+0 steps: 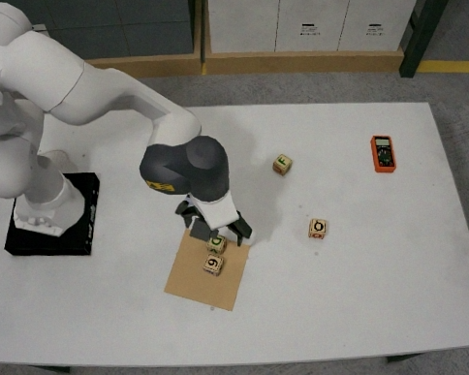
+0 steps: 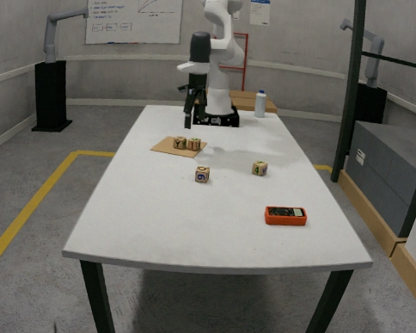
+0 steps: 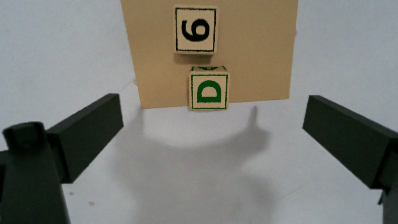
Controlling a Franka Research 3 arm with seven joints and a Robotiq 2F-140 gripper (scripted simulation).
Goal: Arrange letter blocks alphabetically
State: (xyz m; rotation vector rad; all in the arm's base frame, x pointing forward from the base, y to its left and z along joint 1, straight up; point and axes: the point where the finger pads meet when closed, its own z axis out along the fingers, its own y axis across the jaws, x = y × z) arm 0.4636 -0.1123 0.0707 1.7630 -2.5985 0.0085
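The tan mat lies 30 mm behind my hand, 60 mm to the right of it and 120 mm below it. The rest, counted from my hand: orange multimeter 550 mm ahead, 300 mm to the left, 110 mm below; block 100 mm below; white bottle 650 mm behind, 390 mm to the left, 50 mm below.
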